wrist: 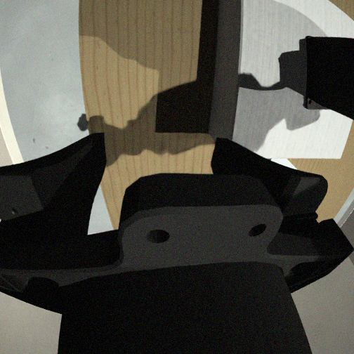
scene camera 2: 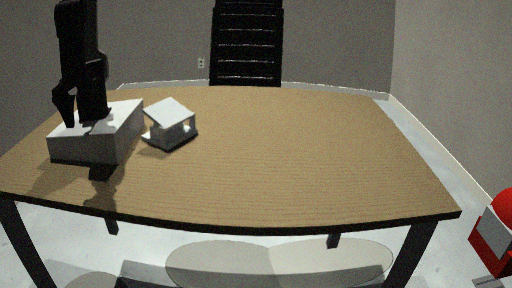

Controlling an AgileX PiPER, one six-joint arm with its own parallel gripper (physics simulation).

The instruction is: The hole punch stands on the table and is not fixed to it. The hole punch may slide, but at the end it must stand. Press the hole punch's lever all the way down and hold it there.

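Note:
The hole punch (scene camera 2: 172, 131) stands upright on the table (scene camera 2: 280, 160) (wrist: 120, 70), to the right of the arm's white base block in the scene view. Its white lever (scene camera 2: 169, 112) is a broad, tilted plate, raised, with a gap beneath it on the right side. My gripper (scene camera 2: 70, 123) (wrist: 159, 148) is open, its black fingers wide apart with nothing between them. It points down on the left side of the arm, apart from the hole punch. In the scene view one finger shows clearly; the other cannot be made out. The hole punch cannot be made out in the wrist view.
The white block (scene camera 2: 82, 149) (wrist: 327, 142) carries the arm's black base (scene camera 2: 93, 100) (wrist: 327, 72), close to the hole punch's left side. The table's left edge shows in the wrist view, with pale floor (wrist: 40, 95) beyond. A black chair (scene camera 2: 246, 47) stands behind the table.

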